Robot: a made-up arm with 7 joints.
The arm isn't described. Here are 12 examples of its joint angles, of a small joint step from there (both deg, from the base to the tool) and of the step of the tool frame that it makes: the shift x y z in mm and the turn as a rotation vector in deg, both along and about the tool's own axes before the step.
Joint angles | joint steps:
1: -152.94 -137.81 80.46 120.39 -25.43 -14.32 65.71 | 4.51 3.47 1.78 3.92 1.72 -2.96 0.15
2: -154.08 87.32 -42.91 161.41 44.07 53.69 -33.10 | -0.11 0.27 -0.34 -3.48 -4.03 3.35 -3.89
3: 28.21 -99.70 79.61 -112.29 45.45 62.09 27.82 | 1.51 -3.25 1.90 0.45 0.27 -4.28 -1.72
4: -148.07 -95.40 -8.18 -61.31 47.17 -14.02 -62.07 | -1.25 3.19 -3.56 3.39 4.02 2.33 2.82
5: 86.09 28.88 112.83 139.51 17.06 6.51 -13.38 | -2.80 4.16 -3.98 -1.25 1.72 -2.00 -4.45
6: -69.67 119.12 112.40 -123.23 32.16 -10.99 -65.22 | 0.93 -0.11 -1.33 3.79 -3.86 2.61 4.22
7: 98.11 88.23 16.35 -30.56 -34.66 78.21 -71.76 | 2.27 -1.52 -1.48 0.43 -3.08 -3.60 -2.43
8: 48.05 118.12 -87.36 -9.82 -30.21 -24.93 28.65 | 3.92 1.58 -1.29 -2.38 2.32 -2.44 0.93
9: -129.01 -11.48 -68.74 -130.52 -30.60 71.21 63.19 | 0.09 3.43 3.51 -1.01 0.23 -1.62 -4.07
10: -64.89 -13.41 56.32 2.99 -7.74 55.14 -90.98 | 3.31 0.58 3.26 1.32 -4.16 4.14 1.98
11: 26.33 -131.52 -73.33 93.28 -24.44 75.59 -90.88 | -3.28 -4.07 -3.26 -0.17 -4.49 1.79 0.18
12: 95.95 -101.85 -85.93 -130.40 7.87 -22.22 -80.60 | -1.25 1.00 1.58 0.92 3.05 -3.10 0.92
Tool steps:
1: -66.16 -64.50 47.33 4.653 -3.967 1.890
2: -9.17 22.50 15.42 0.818 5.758 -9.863
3: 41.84 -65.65 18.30 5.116 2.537 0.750
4: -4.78 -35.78 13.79 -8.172 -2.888 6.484
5: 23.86 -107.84 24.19 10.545 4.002 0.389
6: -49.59 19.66 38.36 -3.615 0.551 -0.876
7: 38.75 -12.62 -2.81 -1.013 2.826 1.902
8: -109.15 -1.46 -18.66 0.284 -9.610 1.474
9: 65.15 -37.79 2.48 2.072 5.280 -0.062
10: -70.53 -6.99 109.70 -5.471 -2.185 -5.142
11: -67.74 -14.50 74.76 -3.793 0.999 -5.495
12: 22.15 11.86 17.61 -2.202 -0.448 3.662
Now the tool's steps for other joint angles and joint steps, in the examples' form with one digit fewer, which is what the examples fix.
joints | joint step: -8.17 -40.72 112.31 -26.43 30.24 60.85 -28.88 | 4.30 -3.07 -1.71 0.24 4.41 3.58 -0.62
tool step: 31.3 -69.3 -49.3 5.28 -1.18 1.51
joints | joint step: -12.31 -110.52 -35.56 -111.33 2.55 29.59 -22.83 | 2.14 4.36 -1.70 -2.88 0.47 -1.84 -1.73
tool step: 1.7 -51.9 -28.6 0.51 -0.46 3.85
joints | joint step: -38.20 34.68 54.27 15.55 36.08 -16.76 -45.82 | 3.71 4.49 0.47 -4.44 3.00 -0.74 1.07
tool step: 11.3 -22.8 16.0 2.14 -0.66 4.11
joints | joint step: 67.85 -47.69 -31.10 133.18 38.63 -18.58 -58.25 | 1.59 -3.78 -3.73 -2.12 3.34 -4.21 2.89
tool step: 21.9 -8.0 -2.3 2.17 -6.04 9.52
